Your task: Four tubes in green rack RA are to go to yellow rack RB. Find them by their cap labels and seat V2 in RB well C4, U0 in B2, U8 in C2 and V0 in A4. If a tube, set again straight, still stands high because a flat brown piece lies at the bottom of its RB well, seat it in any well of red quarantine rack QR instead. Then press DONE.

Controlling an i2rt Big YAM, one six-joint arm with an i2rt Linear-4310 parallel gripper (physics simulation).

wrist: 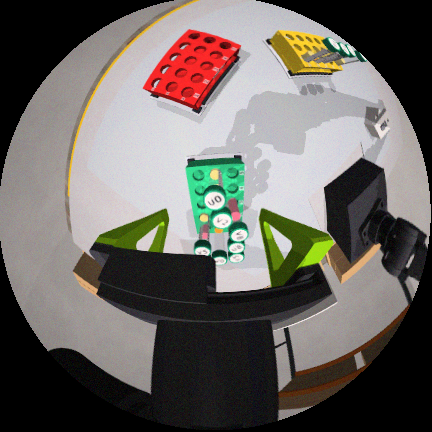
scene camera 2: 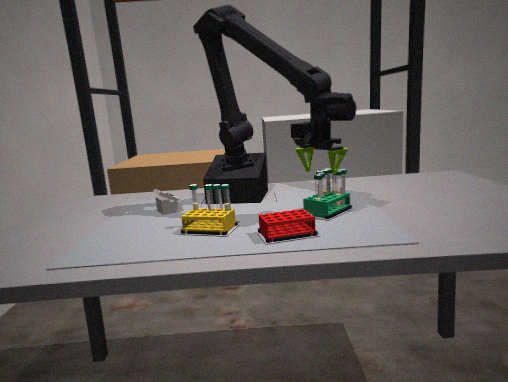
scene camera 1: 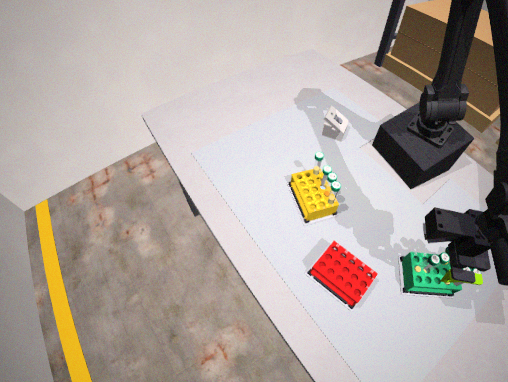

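Pixels of known places: gripper, fingertip midpoint: [wrist: 213, 213] [scene camera 2: 320, 172] [scene camera 1: 441, 259]; arm's base, link origin: [wrist: 371, 221] [scene camera 2: 237, 164] [scene camera 1: 429, 130].
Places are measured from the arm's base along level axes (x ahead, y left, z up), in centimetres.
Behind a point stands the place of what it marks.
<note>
My gripper [scene camera 1: 464, 278] [scene camera 2: 321, 172] @[x 37.2, y 21.2, z 0.7 cm] [wrist: 213, 213] @[x 37.2, y 21.2, z 0.7 cm] is open and empty above the green rack RA [scene camera 1: 430, 288] @[x 39.3, y 25.0, z -7.7 cm] [scene camera 2: 320, 207] @[x 40.2, y 19.8, z -9.0 cm] [wrist: 215, 165] @[x 38.5, y 18.7, z -7.1 cm]. In the wrist view, cap U0 [wrist: 214, 199] @[x 37.9, y 20.1, z 0.4 cm] lies between the fingertips, with cap V2 [wrist: 221, 220] @[x 35.9, y 21.7, z 0.4 cm] just below it. Several more green caps [wrist: 236, 247] @[x 31.6, y 24.1, z 0.4 cm] stand lower down; their labels are small and hard to read. Yellow rack RB [scene camera 1: 322, 212] @[x 42.1, y -7.2, z -9.1 cm] [scene camera 2: 195, 220] @[x 33.8, y -16.9, z -10.7 cm] [wrist: 285, 55] @[x 41.4, y -6.9, z -10.2 cm] holds several upright green-capped tubes along the side nearer the arm's base. Red rack QR [scene camera 1: 332, 285] @[x 54.2, y 7.2, z -10.8 cm] [scene camera 2: 287, 223] @[x 55.1, y 6.5, z -7.9 cm] [wrist: 184, 83] @[x 48.9, y 11.0, z -7.1 cm] shows no tubes.
A small grey box with a tilted plate [scene camera 1: 337, 120] @[x 12.9, y -25.5, z -6.4 cm] [scene camera 2: 166, 202] @[x 16.1, y -26.4, z -8.4 cm] [wrist: 378, 125] stands beyond the yellow rack. The arm's black base block [scene camera 1: 417, 150] @[x 8.4, y 0.9, z -2.5 cm] [scene camera 2: 235, 185] @[x 10.4, y -2.1, z -6.1 cm] [wrist: 352, 210] @[x 10.7, y 5.2, z -2.8 cm] stands at the back of the table. The red rack stands between the yellow and green racks.
</note>
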